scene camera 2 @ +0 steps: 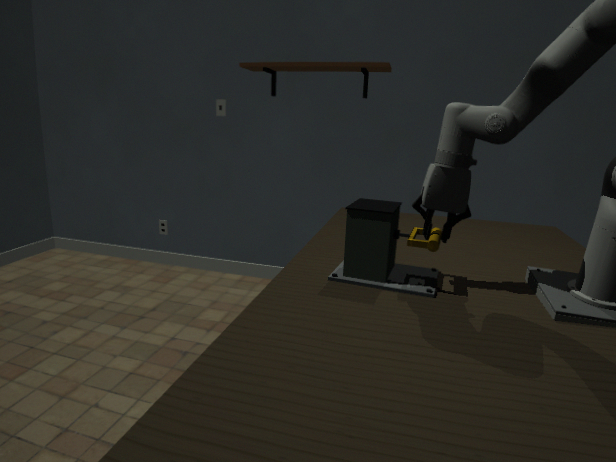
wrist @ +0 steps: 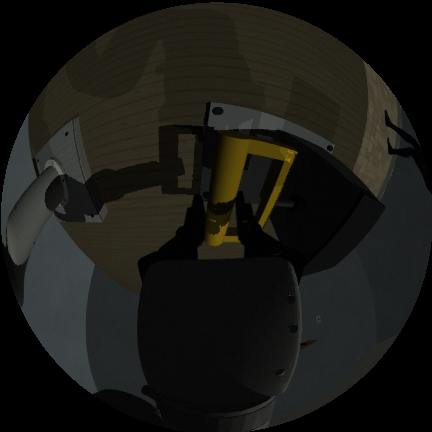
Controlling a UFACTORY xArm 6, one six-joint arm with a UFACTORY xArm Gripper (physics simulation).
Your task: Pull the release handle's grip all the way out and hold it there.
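The release handle's yellow grip (scene camera 2: 434,240) (wrist: 230,165) is a round bar with a rectangular yellow frame behind it. A short dark rod (scene camera 2: 404,234) (wrist: 286,203) joins the frame to the dark housing (scene camera 2: 371,242) (wrist: 320,220), and a short length of rod shows between them. My gripper (scene camera 2: 436,238) (wrist: 219,202) points down with one finger on each side of the bar, the housing-side finger inside the yellow frame. The fingers stand partly open, close to the bar, with a narrow gap showing beside it in both views. Contact is hard to tell in the dim light.
The housing stands on a grey base plate (scene camera 2: 380,287) (wrist: 255,119) on the wooden table (scene camera 2: 320,360) (wrist: 130,105). My arm's base plate (scene camera 2: 562,300) (wrist: 65,145) is on the robot side. A wooden shelf (scene camera 2: 315,66) hangs on the wall. Dark limbs (wrist: 402,145) show at the wrist view's right edge.
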